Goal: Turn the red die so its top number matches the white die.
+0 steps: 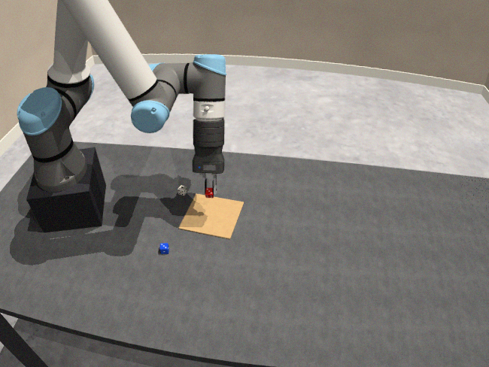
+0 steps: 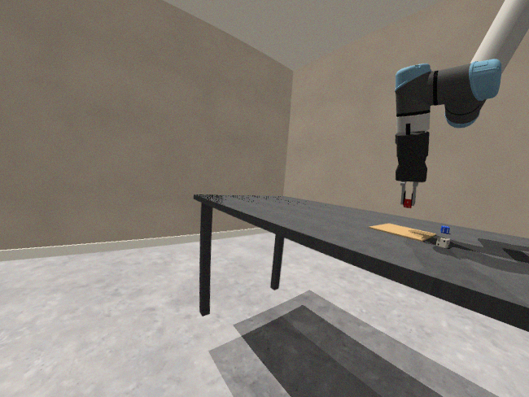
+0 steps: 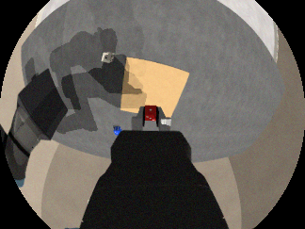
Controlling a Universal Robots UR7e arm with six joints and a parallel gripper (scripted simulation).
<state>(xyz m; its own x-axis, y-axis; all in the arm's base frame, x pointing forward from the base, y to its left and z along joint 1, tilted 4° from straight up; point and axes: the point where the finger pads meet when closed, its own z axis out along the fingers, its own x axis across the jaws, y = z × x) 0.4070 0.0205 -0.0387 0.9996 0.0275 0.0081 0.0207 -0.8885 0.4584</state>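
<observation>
The red die lies 20 mm below my hand and 10 mm to the right of it. From my hand the other things lie so: blue die (140 mm to the right, 100 mm behind, 90 mm below); then white die (90 mm below, 90 mm behind, 80 mm to the left); then tan mat (100 mm below, 10 mm to the right).
</observation>
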